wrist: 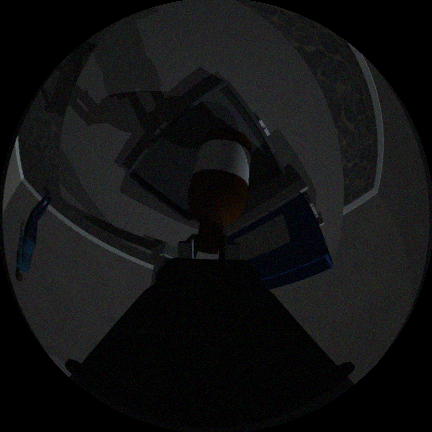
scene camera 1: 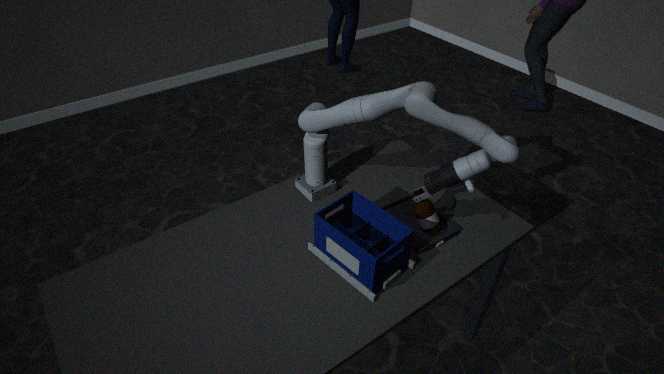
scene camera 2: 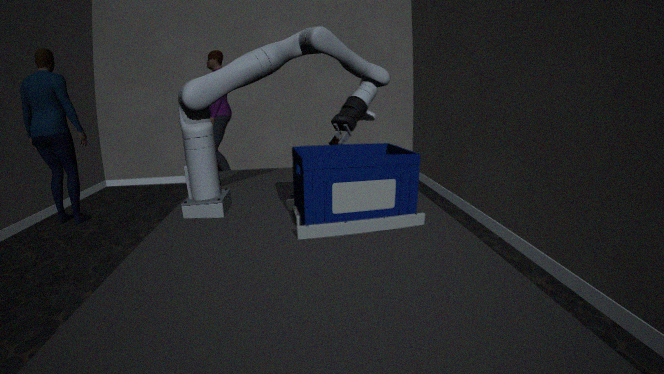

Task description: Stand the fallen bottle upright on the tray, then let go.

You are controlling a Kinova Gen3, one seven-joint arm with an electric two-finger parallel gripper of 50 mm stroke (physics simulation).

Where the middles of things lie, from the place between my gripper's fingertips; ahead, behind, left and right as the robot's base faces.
Now: hand 34 cm to the left of the pale rail (scene camera 2: 401, 221), 14 cm above it and 7 cm short of it.
